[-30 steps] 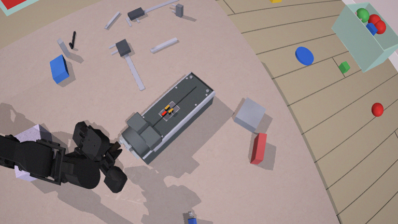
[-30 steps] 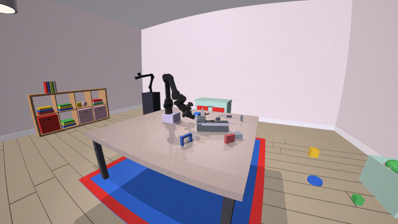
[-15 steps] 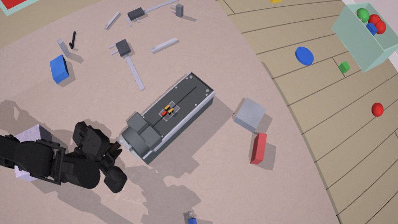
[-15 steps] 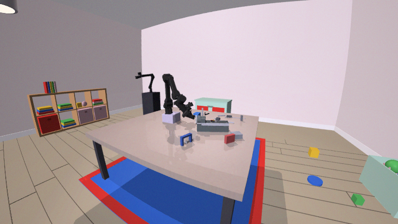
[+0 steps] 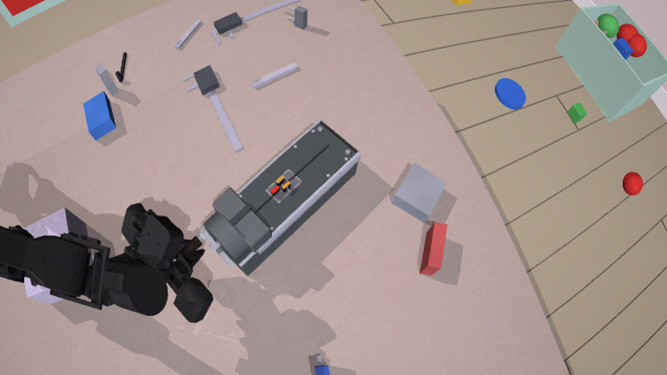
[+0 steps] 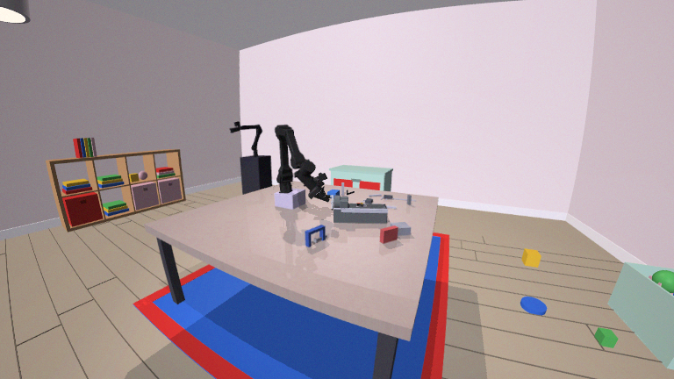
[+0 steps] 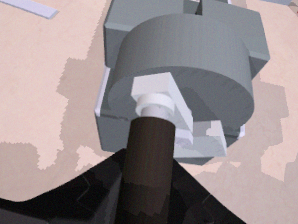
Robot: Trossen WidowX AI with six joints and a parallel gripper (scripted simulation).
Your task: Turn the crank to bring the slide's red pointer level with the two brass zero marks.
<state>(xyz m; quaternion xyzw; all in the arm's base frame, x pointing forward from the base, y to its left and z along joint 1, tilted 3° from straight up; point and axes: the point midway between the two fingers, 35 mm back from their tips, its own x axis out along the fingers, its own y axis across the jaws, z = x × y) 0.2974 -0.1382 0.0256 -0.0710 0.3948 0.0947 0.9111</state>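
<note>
Right now my gripper tip is 20 mm below the dark brown crank handle and 20 mm past it. Round my gripper tip: red pointer (150 mm ahead, 20 mm to the left, 10 mm below); red block (320 mm ahead, 180 mm to the right, 60 mm below); grey block (360 mm ahead, 80 mm to the right, 70 mm below).
</note>
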